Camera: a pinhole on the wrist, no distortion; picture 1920 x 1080 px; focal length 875.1 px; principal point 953.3 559.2 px. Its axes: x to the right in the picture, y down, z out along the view. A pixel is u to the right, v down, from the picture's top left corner.
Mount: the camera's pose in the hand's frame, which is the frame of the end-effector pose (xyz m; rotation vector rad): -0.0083 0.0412 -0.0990 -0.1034 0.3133 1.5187
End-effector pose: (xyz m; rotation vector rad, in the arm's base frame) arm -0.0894 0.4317 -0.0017 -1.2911 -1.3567 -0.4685
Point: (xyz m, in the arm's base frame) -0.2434 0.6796 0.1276
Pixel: 318.2 151.9
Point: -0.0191 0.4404 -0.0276
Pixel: 1046.8 613.9
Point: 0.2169 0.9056 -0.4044
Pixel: 1524.8 804.4
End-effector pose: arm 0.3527 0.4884 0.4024 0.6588 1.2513 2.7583
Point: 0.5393 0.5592 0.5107
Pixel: 740.5 1037.7
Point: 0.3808 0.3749 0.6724
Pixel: 1582.4 492.6
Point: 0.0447 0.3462 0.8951
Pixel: outside the picture
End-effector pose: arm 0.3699 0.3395 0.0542 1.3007 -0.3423 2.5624
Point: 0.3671 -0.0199 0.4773
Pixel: 1169.6 176.1
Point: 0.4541 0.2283 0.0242
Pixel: 894.2 1073.3
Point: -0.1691 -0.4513 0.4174
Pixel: outside the picture
